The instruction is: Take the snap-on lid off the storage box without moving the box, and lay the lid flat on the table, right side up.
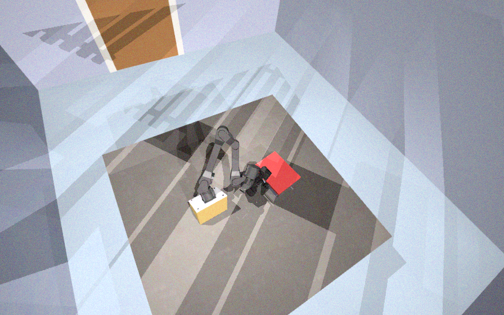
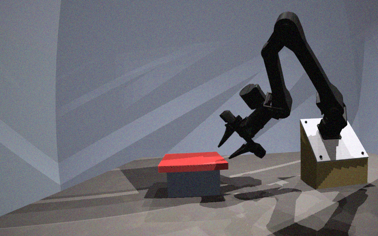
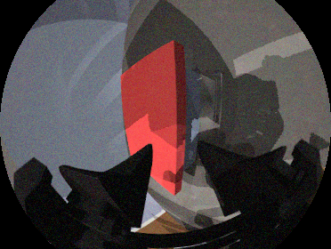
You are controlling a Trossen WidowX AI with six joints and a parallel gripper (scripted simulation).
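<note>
The red lid is 10 cm ahead of my gripper tip, 2 cm to the left of it and 2 cm below it. From my gripper tip the other things lie so: storage box 10 cm ahead, 2 cm to the left, 6 cm below.
</note>
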